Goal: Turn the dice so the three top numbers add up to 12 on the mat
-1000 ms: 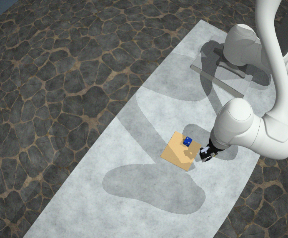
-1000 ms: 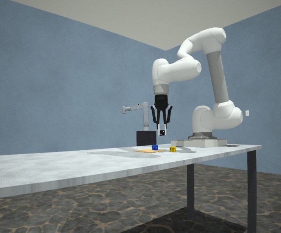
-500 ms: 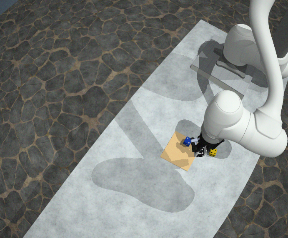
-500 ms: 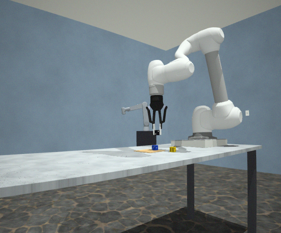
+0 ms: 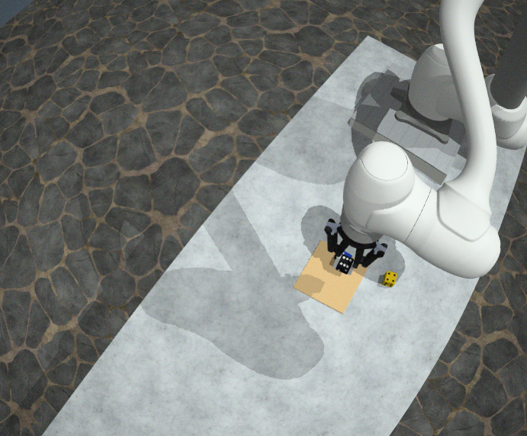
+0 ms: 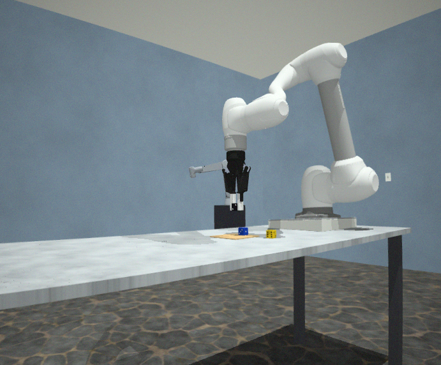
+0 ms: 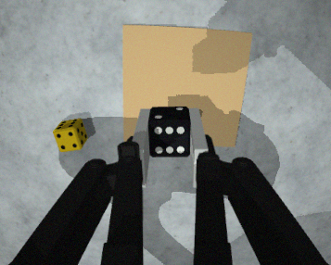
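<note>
The tan mat lies 10 mm to the right of my hand and 140 mm below it. The rest, counted from my hand: black die: 20 mm below; then blue die: 50 mm behind, 10 mm to the right, 120 mm below; then yellow die: 60 mm behind, 120 mm to the left, 120 mm below.
</note>
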